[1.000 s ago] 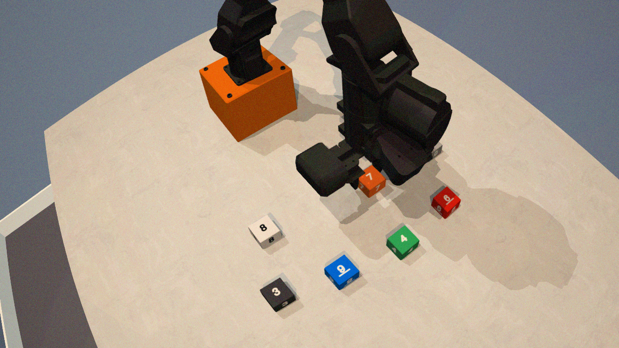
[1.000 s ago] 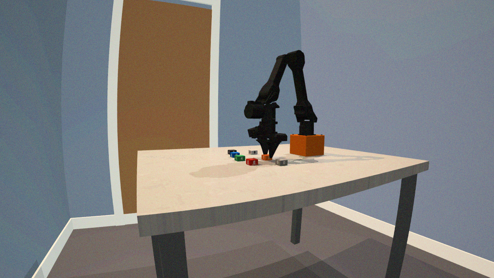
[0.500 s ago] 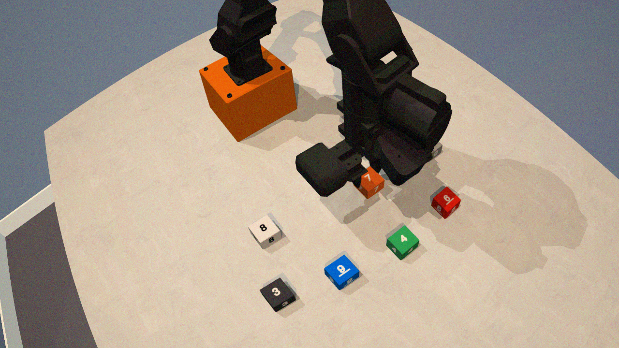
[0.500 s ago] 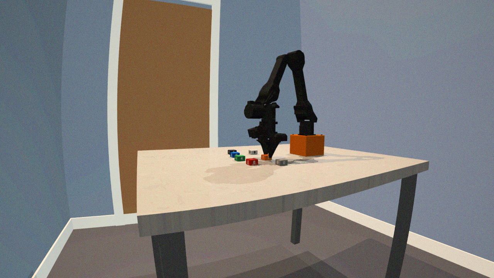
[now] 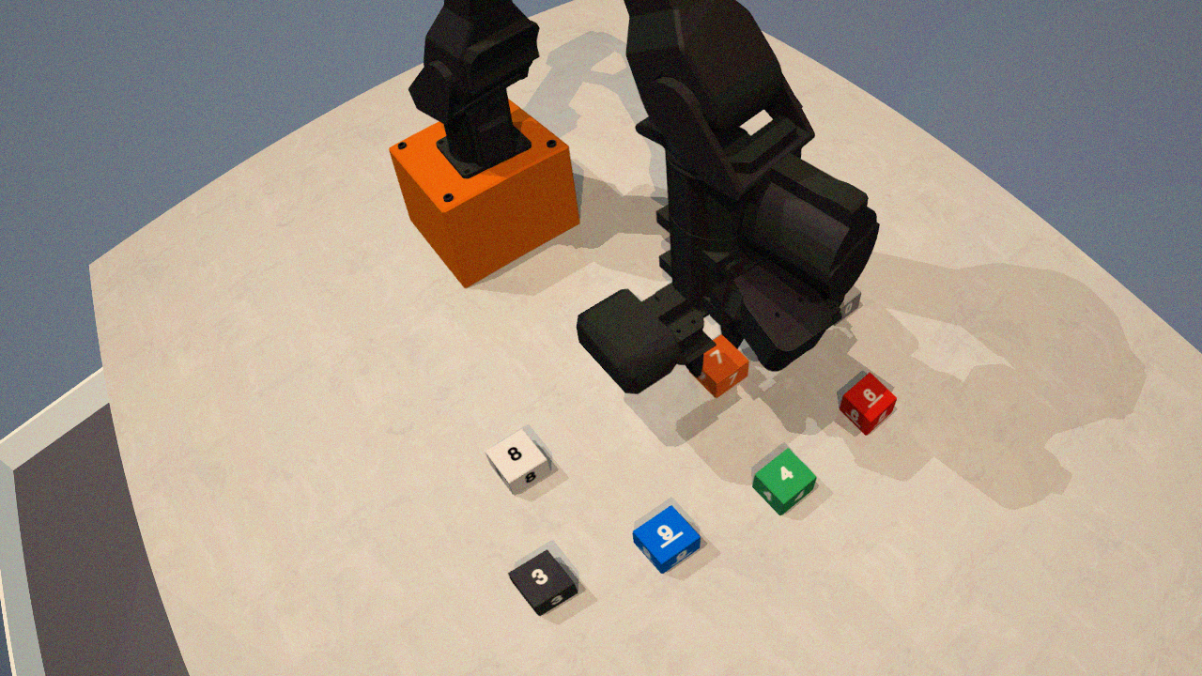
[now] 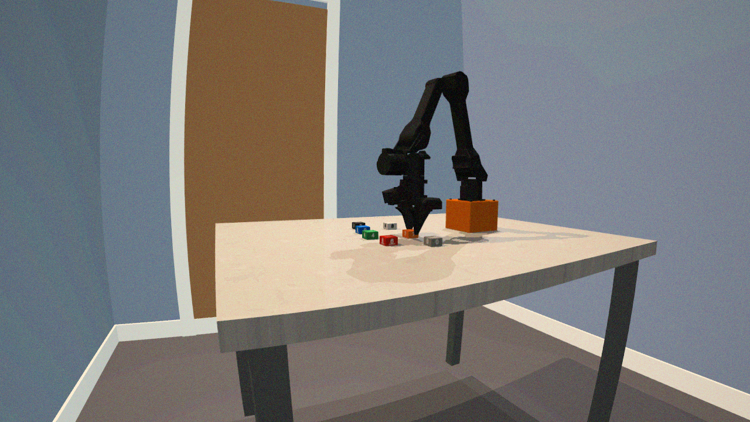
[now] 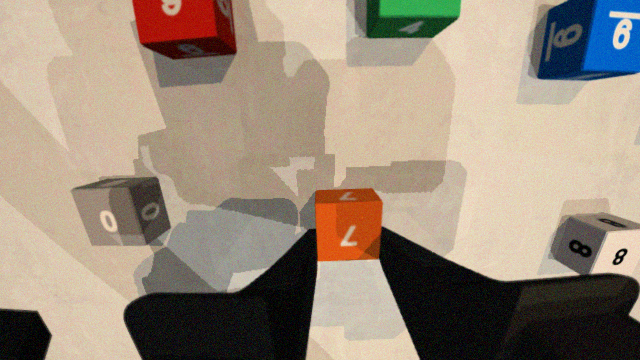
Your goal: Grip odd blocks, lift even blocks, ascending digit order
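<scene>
Right now my gripper tip is 1 cm short of the orange 7 block. The rest, counted from my gripper tip: green block (12 cm ahead, 2 cm to the right); red block (11 cm ahead, 7 cm to the left); grey block (1 cm ahead, 12 cm to the left).
</scene>
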